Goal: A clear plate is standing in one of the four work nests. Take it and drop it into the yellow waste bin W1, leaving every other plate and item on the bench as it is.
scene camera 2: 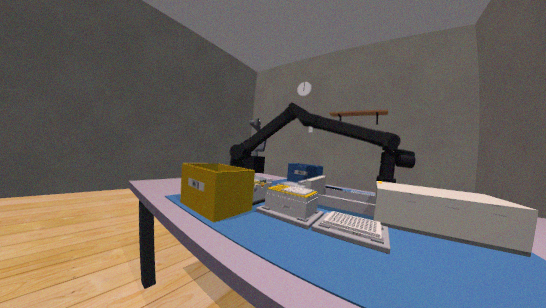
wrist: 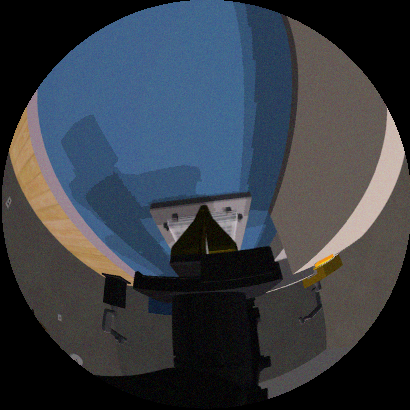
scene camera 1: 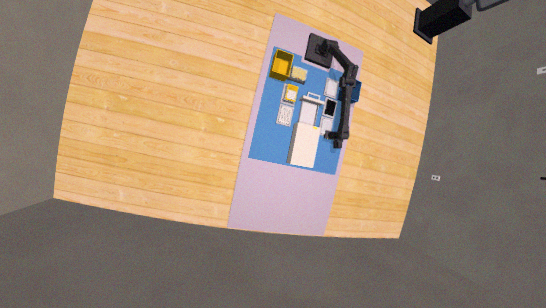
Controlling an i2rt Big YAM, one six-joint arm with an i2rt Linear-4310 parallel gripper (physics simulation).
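Places are measured from the arm's base along level axes (x ahead, y up, z right), in centimetres.
Where they show: gripper, fingertip midpoint: (wrist: pixel 203 208) (scene camera 1: pixel 324 135); arm's base at its link origin: (scene camera 1: pixel 321 50).
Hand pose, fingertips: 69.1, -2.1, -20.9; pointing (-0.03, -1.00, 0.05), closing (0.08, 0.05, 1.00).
Observation:
Each offset is from my fingertips to the top centre of the thing, as dx, dy, dz. "*": to the spot under its first point.
The clear plate {-7.3, +1.3, +0.2} (wrist: pixel 229 225) (scene camera 1: pixel 326 124) sits in a grey nest {* -0.3, -0.1, -5.0} (wrist: pixel 161 212), in the row on the arm's side of the bench. My gripper (wrist: pixel 203 208) is shut with nothing between its fingers. In the wrist view its fingertips meet in front of the plate and hide its middle; the height gap is hard to tell. In the second scene view the fingers are hidden behind the long white box. The yellow waste bin W1 {-41.3, +10.7, +51.9} (scene camera 1: pixel 281 65) (scene camera 2: pixel 217 192) stands open at the far corner of the blue mat.
The long white box {+13.8, +9.3, +18.3} (scene camera 1: pixel 304 145) (scene camera 2: pixel 450 215) stands close beside the nest. A black plate {-24.4, +1.3, +0.5} (scene camera 1: pixel 330 107) and a white plate {-41.5, +0.7, +3.2} (scene camera 1: pixel 331 87) sit in the same row. A tip rack {-23.2, +6.4, +38.7} (scene camera 1: pixel 290 93) (scene camera 2: pixel 291 202) and another white plate {-6.1, +1.3, +38.0} (scene camera 1: pixel 285 114) (scene camera 2: pixel 351 225) stand opposite. A blue bin {-43.3, +10.7, -12.2} (scene camera 2: pixel 304 172) is behind.

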